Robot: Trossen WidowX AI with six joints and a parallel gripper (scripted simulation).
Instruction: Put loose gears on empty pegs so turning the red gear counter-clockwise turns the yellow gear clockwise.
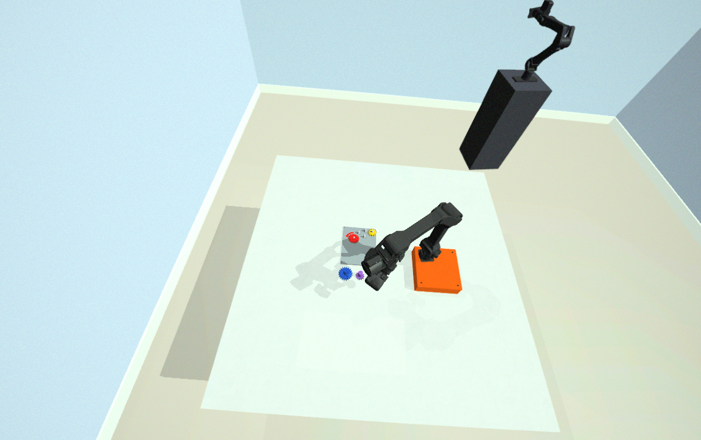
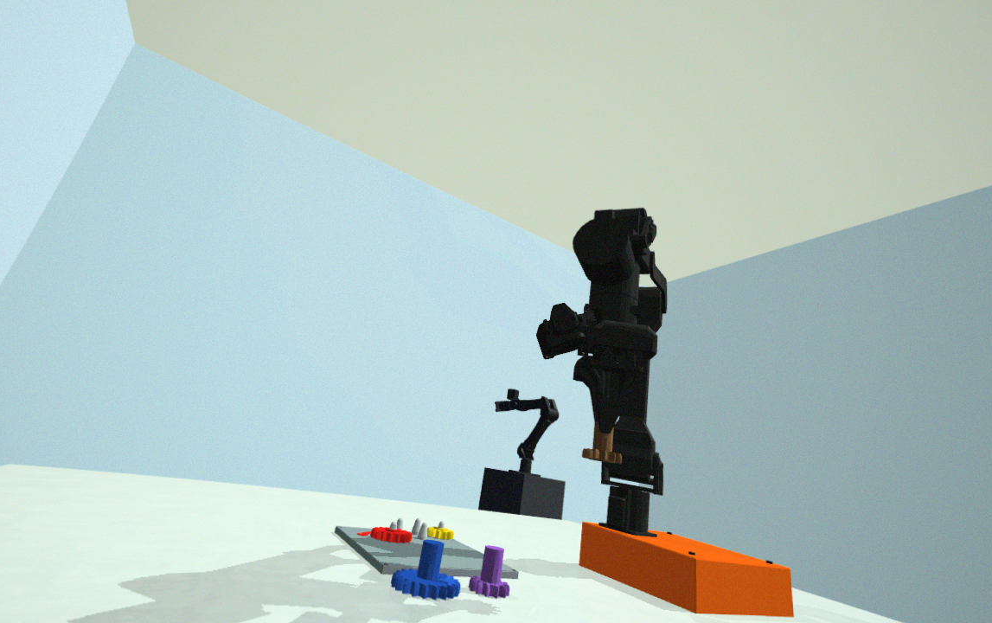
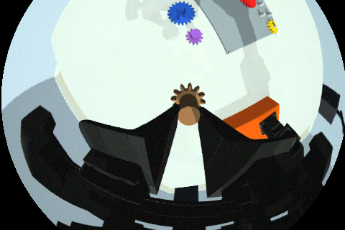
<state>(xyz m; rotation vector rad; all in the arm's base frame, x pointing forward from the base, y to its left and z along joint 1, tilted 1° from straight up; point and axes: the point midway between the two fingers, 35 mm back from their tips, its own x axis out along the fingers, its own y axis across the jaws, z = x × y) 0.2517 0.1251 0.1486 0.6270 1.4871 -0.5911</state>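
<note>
Right now the red gear is 70 mm ahead of my gripper tip, 270 mm to the right of it and 150 mm below it. From my gripper tip the other things lie so: blue gear (130 mm ahead, 90 mm to the right, 150 mm below); purple gear (60 mm ahead, 80 mm to the right, 150 mm below); brown gear (10 mm below).
</note>
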